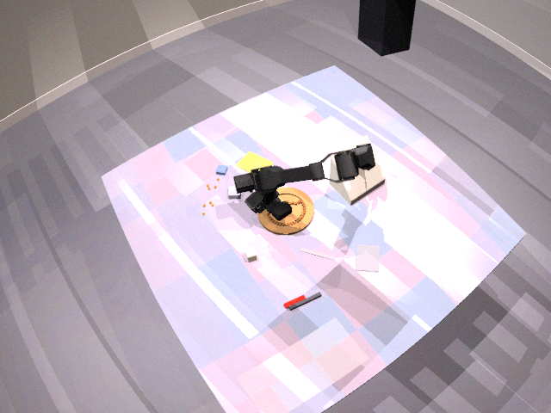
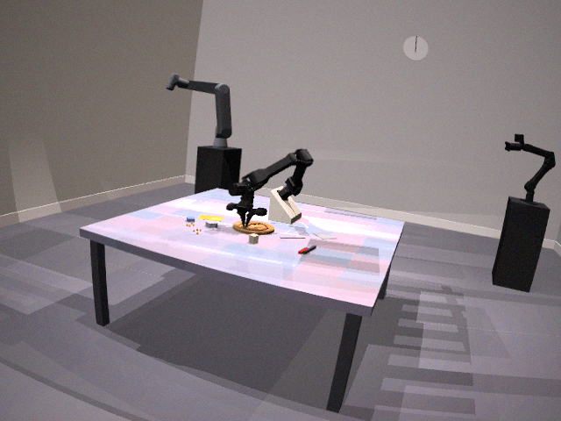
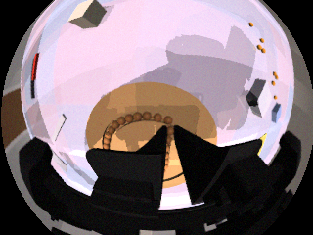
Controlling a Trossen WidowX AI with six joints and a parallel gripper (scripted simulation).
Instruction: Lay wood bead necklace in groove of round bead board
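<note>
Now: the round bead board 50 mm behind my gripper tip, 20 mm to the left of it and 10 mm below it. Also, from my gripper tip: cream cube: 130 mm to the left, 130 mm ahead; white block: 140 mm to the right, 70 mm ahead; thin rod: 220 mm to the left, 60 mm behind, 10 mm below.
</note>
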